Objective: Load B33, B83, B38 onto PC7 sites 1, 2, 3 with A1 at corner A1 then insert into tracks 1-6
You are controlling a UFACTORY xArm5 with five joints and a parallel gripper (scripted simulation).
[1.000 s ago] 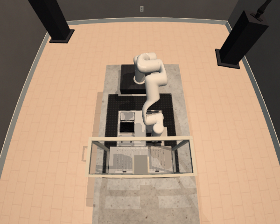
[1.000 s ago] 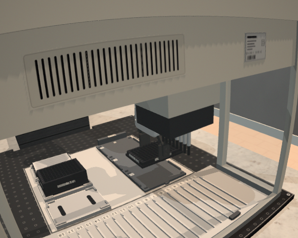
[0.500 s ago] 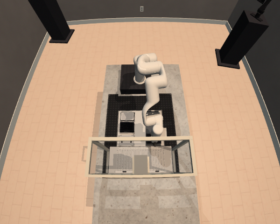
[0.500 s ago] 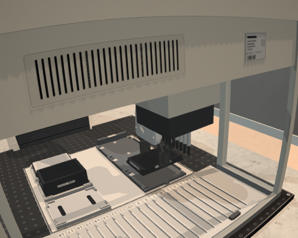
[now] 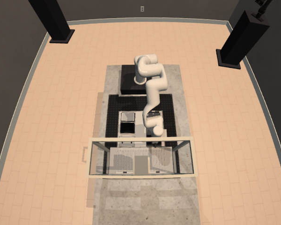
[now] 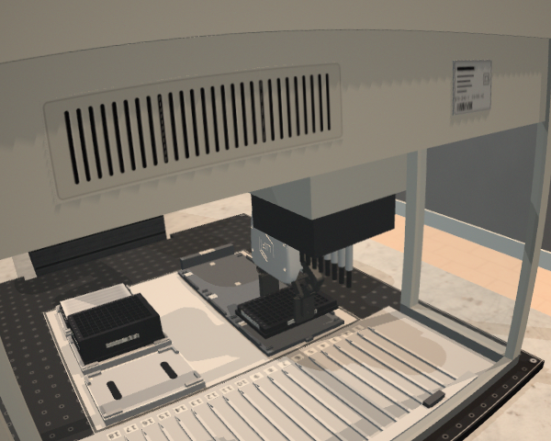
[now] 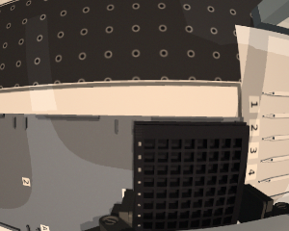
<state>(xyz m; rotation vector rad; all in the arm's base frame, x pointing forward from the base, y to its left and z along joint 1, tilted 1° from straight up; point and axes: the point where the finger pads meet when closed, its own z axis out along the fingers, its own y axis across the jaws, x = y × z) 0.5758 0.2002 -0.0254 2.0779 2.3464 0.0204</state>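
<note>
The plate carrier is 110 mm behind my hand, 10 mm to the right of it and 30 mm below it. The rest, counted from my hand: plate 10 mm below.
</note>
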